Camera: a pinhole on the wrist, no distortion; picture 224 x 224 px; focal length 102.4 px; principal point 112.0 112.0 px. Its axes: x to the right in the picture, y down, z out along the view. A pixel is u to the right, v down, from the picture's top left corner.
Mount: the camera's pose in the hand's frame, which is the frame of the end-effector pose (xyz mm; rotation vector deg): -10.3 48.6 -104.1 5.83 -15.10 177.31
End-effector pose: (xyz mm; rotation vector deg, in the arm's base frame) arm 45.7 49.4 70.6 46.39 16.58 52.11
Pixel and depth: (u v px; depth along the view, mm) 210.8 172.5 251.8
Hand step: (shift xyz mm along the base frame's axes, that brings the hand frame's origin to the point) 6.0 -306.8 -31.3
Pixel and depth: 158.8 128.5 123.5
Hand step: -31.8 -52.8 12.9
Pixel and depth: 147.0 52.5 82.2
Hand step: -74.5 10.7 47.9
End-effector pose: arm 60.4 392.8 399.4 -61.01 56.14 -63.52
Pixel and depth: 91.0 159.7 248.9
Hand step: 101.2 -44.3 127.6
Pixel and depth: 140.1 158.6 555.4
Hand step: 314.0 167.2 380.7
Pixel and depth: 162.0 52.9 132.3
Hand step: 50.7 80.6 -86.4
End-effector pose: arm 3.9 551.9 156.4 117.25 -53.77 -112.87
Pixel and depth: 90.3 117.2 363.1
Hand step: -224.8 55.6 -123.1
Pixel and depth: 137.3 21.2 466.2
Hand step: -527.0 -126.1 208.1
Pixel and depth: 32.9 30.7 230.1
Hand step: -204.2 -201.8 -83.2
